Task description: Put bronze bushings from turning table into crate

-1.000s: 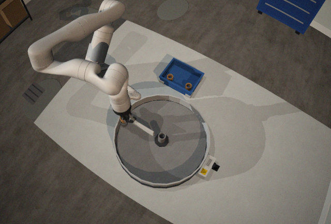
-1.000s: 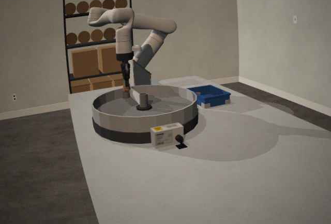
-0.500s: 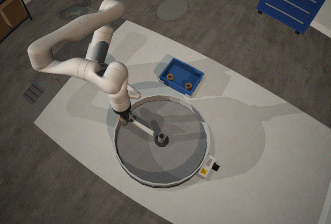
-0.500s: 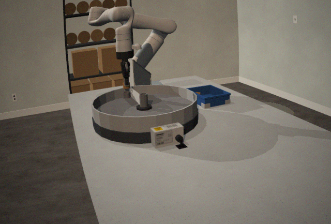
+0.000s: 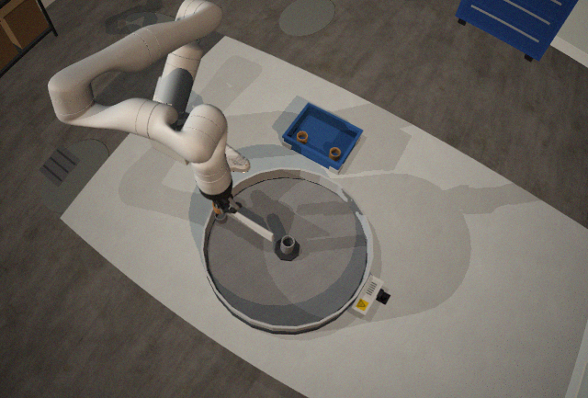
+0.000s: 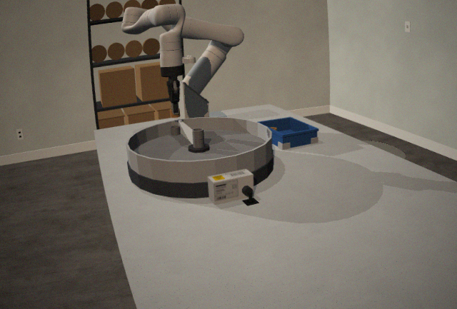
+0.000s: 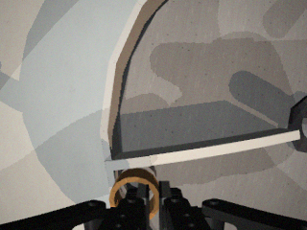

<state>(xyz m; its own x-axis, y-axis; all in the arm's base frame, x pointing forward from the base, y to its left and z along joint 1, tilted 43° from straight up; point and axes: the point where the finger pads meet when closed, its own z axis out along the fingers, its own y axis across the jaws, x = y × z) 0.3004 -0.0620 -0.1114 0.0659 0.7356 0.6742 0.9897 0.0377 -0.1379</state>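
Now: hand 50 mm short of the blue crate, 380 mm to the right of it and 120 mm above it. The rest, counted from my hand: turning table (170 mm ahead, 30 mm to the left, 90 mm below).
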